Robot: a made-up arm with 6 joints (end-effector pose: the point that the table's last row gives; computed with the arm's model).
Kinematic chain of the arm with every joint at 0, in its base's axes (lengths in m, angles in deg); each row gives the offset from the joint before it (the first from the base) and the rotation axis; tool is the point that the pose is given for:
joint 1: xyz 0 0 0.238 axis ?
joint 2: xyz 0 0.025 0 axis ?
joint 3: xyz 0 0 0.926 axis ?
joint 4: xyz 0 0 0.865 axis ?
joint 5: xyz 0 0 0 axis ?
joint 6: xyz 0 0 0.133 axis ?
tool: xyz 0 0 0
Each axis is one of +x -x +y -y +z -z.
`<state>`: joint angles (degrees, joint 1 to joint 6).
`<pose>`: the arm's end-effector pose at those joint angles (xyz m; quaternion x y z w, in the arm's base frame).
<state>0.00 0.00 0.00 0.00 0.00 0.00</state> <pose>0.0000 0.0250 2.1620 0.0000 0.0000 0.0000 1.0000</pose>
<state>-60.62 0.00 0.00 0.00 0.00 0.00</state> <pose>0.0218 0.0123 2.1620 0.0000 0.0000 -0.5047 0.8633</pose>
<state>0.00 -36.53 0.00 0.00 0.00 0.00</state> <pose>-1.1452 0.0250 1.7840 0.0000 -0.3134 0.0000 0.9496</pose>
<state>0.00 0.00 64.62 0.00 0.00 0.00</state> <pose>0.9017 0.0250 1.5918 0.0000 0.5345 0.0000 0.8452</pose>
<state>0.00 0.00 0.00 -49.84 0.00 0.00</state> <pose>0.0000 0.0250 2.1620 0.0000 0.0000 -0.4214 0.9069</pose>
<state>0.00 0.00 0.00 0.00 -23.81 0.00</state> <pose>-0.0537 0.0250 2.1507 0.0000 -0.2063 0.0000 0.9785</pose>
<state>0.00 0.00 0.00 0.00 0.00 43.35</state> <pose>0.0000 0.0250 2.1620 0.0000 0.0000 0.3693 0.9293</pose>
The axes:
joint 1: +z
joint 2: +y
joint 3: +y
joint 4: +z
joint 5: +y
joint 6: +z

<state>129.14 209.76 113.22 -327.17 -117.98 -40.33</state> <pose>0.6749 -0.7680 0.0155 -0.9494 -0.0967 -0.2988 0.0021</pose>
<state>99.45 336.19 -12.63 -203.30 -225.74 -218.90</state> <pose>0.0864 -0.9009 1.6544 0.8583 -0.4893 -0.0746 0.1355</pose>
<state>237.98 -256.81 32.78 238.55 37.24 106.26</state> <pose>-0.8888 -1.3390 -0.6421 -0.7162 -0.4044 0.5667 0.0492</pose>
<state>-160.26 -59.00 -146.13 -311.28 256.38 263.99</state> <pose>0.3168 0.1903 -0.0036 -0.4800 -0.1638 0.4849 0.7125</pose>
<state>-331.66 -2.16 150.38 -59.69 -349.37 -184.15</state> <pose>0.4198 0.2307 0.3104 0.6888 0.6840 0.1934 0.1427</pose>
